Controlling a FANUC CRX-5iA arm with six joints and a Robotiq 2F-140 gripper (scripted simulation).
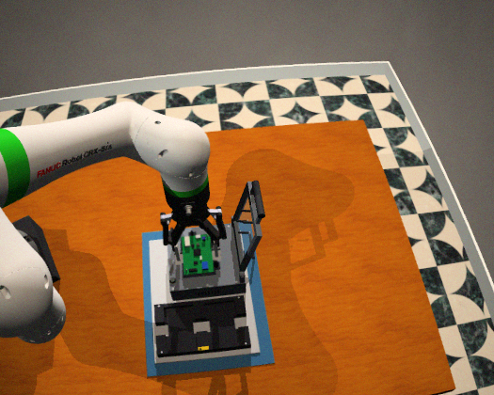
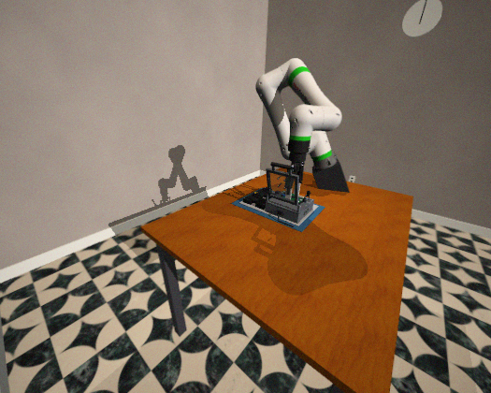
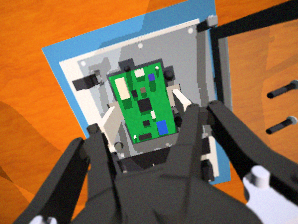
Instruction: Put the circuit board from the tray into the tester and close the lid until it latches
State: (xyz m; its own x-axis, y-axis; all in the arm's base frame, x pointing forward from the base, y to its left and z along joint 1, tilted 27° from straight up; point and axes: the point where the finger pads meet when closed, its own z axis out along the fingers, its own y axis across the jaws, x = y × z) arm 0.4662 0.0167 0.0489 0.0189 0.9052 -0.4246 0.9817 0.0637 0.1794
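My hand is 2 cm above the green circuit board. Also, from my hand: tester lid 12 cm ahead, 9 cm above; latch hook 6 cm to the left, 6 cm behind, 1 cm below.
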